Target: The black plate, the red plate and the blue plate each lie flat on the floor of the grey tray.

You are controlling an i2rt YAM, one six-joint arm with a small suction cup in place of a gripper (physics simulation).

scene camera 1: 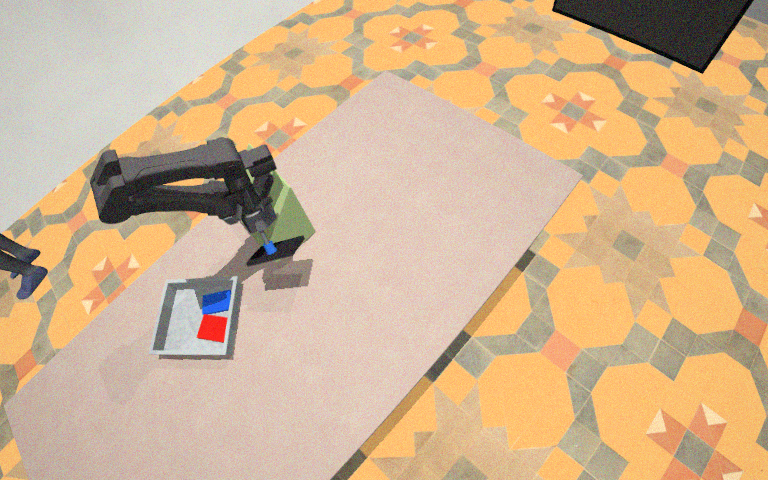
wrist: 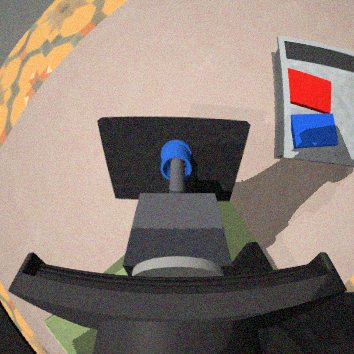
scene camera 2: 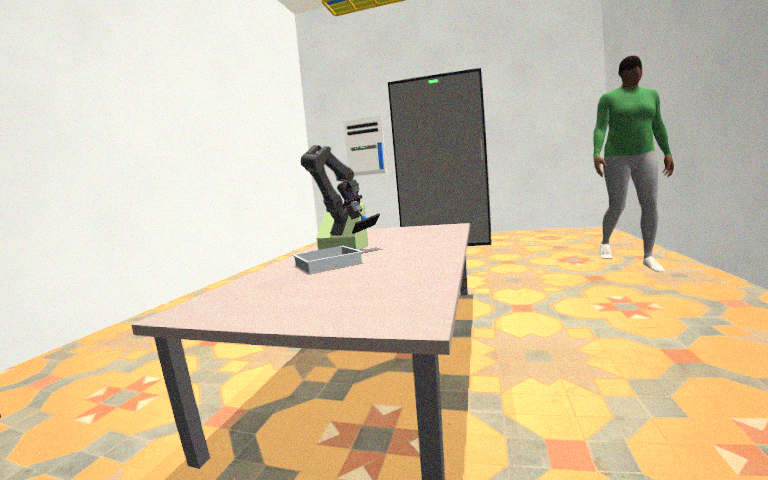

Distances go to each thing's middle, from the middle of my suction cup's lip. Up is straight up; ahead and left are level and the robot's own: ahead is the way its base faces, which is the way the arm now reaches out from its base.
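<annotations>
From my suction cup: blue plate (wrist: pixel 315 129), 23 cm to the right, 6 cm behind, 15 cm below; grey tray (scene camera 1: pixel 179 317), 5 cm behind, 29 cm to the right, 13 cm below; red plate (wrist: pixel 306 90), 15 cm below, 27 cm to the right.
</annotations>
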